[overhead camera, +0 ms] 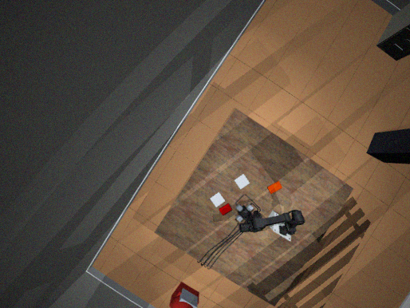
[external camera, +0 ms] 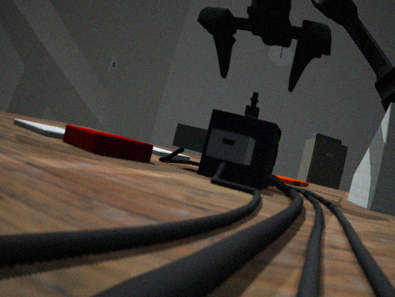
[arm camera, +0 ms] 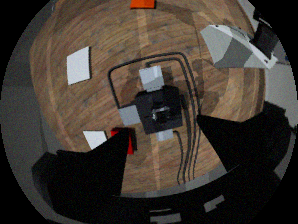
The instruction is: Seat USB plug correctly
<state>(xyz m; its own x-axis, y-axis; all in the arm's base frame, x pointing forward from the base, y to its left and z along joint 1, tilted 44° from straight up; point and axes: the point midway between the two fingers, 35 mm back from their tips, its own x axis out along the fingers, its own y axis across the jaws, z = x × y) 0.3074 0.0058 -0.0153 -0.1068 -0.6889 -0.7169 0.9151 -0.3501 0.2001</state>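
My gripper tip is 3 cm above the dark USB plug. Round my gripper tip: white flat tile 25 cm ahead, 1 cm to the left, 12 cm below; then orange tile 16 cm behind, 30 cm to the right, 12 cm below; then red block 15 cm ahead, 6 cm to the left, 12 cm below.
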